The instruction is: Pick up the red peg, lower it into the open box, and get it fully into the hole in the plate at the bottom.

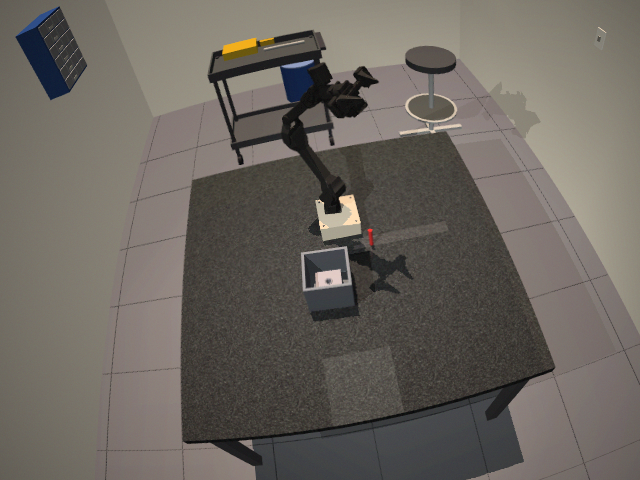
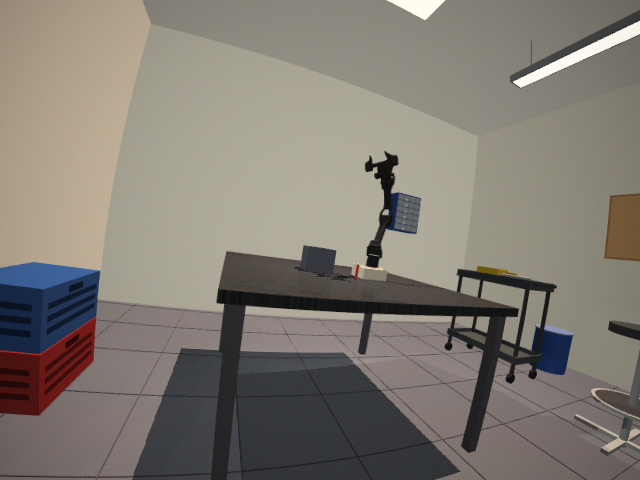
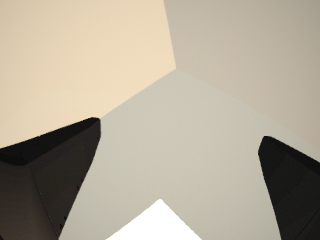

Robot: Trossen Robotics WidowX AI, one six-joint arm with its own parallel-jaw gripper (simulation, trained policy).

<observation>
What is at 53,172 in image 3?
My gripper.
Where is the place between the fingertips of my gripper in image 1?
370,90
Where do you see a grey box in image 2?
314,259
</observation>
